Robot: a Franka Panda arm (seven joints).
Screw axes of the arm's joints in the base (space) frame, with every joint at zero. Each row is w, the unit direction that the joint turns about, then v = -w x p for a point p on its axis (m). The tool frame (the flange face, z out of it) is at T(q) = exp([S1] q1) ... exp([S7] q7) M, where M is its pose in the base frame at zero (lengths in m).
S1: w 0 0 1 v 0 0 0
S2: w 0 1 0 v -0.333 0 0
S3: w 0 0 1 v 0 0 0
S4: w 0 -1 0 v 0.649 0 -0.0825
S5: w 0 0 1 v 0 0 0
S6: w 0 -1 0 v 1.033 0 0
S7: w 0 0 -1 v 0 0.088 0
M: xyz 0.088 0 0.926 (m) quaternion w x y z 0 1 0 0
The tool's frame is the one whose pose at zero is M.
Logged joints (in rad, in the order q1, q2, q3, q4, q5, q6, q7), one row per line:
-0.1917 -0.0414 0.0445 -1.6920 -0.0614 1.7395 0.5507
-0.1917 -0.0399 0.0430 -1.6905 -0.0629 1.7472 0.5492
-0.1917 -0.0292 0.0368 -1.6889 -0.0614 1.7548 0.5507
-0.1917 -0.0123 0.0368 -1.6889 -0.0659 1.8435 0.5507
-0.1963 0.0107 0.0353 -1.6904 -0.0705 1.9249 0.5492
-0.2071 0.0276 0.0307 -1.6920 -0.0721 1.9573 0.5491
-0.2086 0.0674 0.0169 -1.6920 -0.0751 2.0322 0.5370
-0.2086 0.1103 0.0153 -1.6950 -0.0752 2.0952 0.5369
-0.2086 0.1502 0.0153 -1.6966 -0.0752 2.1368 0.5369
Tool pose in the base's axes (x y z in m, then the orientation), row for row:
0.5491 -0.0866 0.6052 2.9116 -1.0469 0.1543
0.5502 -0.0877 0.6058 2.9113 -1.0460 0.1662
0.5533 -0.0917 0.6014 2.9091 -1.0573 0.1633
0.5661 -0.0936 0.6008 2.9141 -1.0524 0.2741
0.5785 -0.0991 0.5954 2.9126 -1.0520 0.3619
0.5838 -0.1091 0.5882 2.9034 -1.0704 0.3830
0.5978 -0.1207 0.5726 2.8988 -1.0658 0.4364
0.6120 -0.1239 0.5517 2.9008 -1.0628 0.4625
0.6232 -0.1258 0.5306 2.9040 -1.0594 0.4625
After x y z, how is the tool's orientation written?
As a rotation vector, in radians.
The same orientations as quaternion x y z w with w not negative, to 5 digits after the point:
0.93963 -0.33785 0.04980 0.02183
0.93952 -0.33756 0.05364 0.02181
0.93834 -0.34104 0.05267 0.02100
0.93677 -0.33831 0.08811 0.01559
0.93411 -0.33739 0.11607 0.01188
0.93110 -0.34327 0.12283 0.01178
0.92928 -0.34167 0.13990 0.01120
0.92858 -0.34021 0.14805 0.00890
0.92907 -0.33893 0.14797 0.00799

